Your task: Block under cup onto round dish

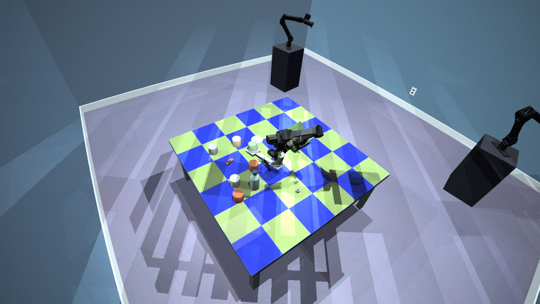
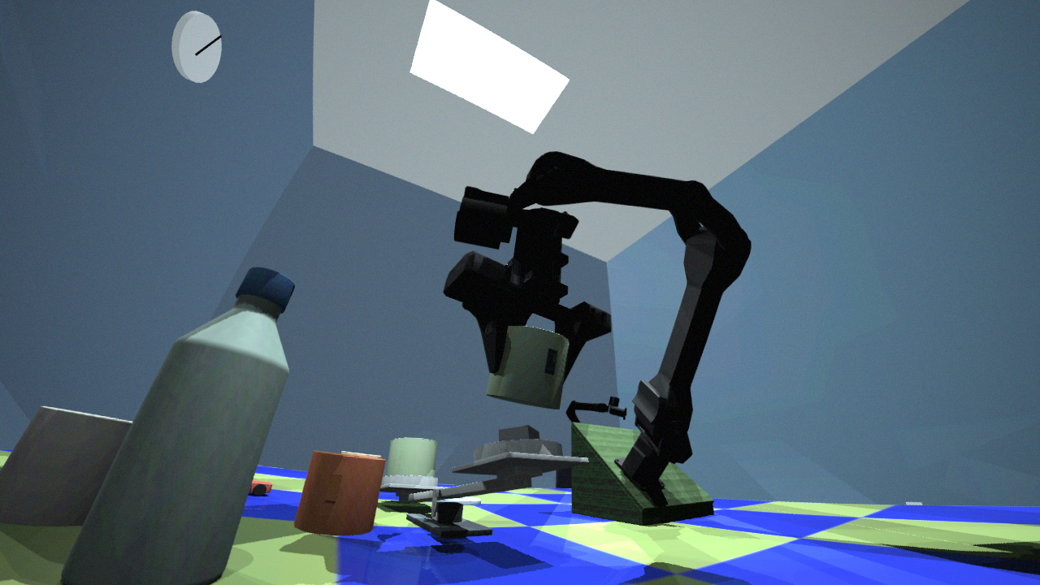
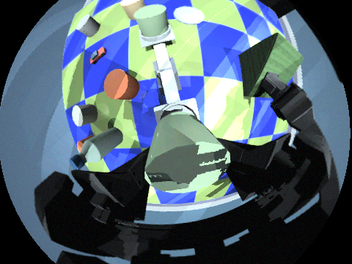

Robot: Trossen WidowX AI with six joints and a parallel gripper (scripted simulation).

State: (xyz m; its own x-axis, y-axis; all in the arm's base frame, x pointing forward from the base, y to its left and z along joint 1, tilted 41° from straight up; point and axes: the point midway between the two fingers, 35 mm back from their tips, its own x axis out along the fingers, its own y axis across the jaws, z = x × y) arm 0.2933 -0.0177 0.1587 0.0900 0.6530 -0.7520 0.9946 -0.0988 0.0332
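Now: gripper tip 60 mm above the grey block and 10 mm to the left of it. Round my gripper tip: grey-green cup 20 mm to the left, 10 mm above; then nut 230 mm to the left, 140 mm below, 20 mm ahead; then white cylinder 290 mm ahead, 110 mm to the right, 110 mm below.
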